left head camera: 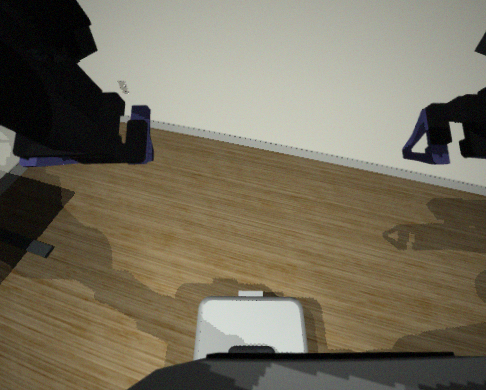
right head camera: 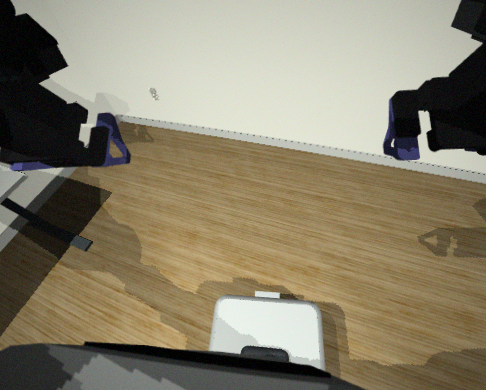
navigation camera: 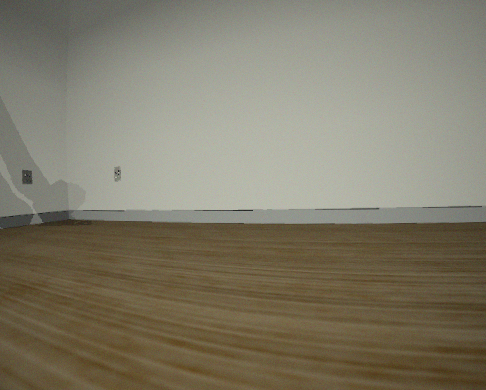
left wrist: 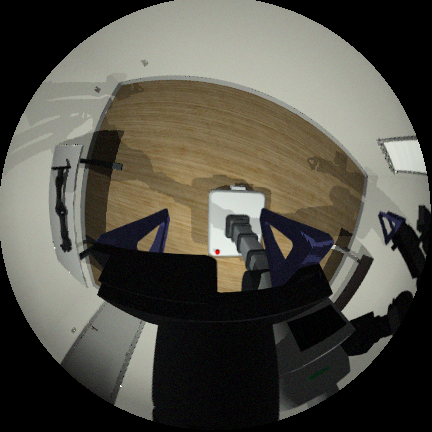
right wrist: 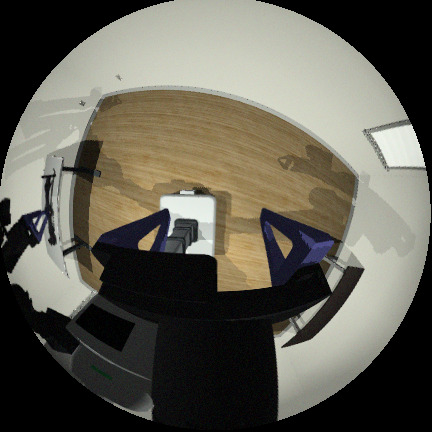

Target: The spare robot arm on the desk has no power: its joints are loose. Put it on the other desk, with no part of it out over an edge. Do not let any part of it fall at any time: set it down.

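Places are measured from the left arm's base along level axes (x up, y back, z right), in centimetres.
Pixels of known places: left gripper, between the fingertips: point(left head camera: 118, 157) point(right head camera: 101, 160) point(left wrist: 214, 213) point(right wrist: 44, 211); right gripper, between the fingertips: point(left head camera: 435, 153) point(right head camera: 424, 147) point(left wrist: 382, 212) point(right wrist: 214, 212).
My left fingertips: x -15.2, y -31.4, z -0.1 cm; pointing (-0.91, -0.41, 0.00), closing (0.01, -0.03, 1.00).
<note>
Behind a point stands the place of what it marks.
The spare robot arm point(left wrist: 61, 195) point(right wrist: 50, 205) is black and lies stretched out along the white desk point(left wrist: 72, 200) {x -69.2, y -28.5, z -119.5 cm} point(right wrist: 57, 252) {x -69.0, y 34.4, z -152.0 cm} point(right head camera: 7, 180) {x -69.0, y -69.2, z -114.4 cm}, at the left of both wrist views. The other desk point(left wrist: 356, 282) {x -69.0, y 83.3, z 223.3 cm} point(right wrist: 330, 310) {x -69.0, y 107.4, z 213.6 cm} has a dark top and stands at the lower right of those views; the part of its top that shows is seen at a steep slant. My left gripper point(left head camera: 90, 159) point(right head camera: 65, 165) point(left wrist: 214, 213) {x -15.2, y -31.4, z -0.1 cm} is open and empty, apart from the spare arm. My right gripper point(left head camera: 470, 150) point(right head camera: 450, 142) point(right wrist: 214, 212) {x -14.6, y -32.6, z 45.2 cm} is open and empty, farther from it.
My white base point(left head camera: 250, 320) {x -115.0, y -21.0, z 22.2 cm} point(right head camera: 267, 325) {x -115.0, y -19.4, z 23.3 cm} stands on the wooden floor point(navigation camera: 250, 300) {x -141.0, y -72.4, z 22.2 cm}. A wall point(navigation camera: 275, 125) {x -78.5, y -162.4, z 41.7 cm} with a skirting board is ahead. The white desk's dark leg ends in a foot point(left head camera: 40, 248) point(right head camera: 82, 243) on the floor at the left. A window point(left wrist: 402, 154) point(right wrist: 395, 145) is at the right.
</note>
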